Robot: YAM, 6 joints.
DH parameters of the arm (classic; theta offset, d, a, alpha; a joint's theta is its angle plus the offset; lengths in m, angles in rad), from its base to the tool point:
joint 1: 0 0.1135 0.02 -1.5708
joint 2: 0 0 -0.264 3.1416
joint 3: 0.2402 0 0.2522 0
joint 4: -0.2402 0 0.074 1.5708
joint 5: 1.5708 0 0 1.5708
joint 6: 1.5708 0.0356 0 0
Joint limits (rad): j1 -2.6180..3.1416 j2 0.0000..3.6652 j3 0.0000..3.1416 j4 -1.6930..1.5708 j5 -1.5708..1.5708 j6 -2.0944..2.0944
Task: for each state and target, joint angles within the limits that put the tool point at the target. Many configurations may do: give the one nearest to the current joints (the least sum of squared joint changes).
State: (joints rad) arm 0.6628 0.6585 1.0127 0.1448 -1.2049 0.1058
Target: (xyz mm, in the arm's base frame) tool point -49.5 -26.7 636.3
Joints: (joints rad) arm 1.0134 0.8199 1.8006 0.3291 -0.9000 0.1058
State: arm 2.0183 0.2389 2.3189 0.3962 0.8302 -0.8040
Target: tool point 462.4 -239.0 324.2
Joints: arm 2.6098 0.0015 2.2093 0.3937 0.9261 -0.8040
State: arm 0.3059 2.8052 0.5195 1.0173 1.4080 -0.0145
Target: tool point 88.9 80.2 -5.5
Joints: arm 1.0356 2.4536 0.0896 1.1003 1.5271 -0.0145
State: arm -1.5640 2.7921 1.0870 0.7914 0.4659 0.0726
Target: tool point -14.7 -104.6 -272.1
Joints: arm -1.5689 3.4391 0.9968 0.6919 0.4316 0.0726
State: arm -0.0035 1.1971 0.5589 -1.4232 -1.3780 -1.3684
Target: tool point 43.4 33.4 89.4
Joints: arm 0.0047 1.3615 0.1043 -0.9881 -1.2013 -1.3684
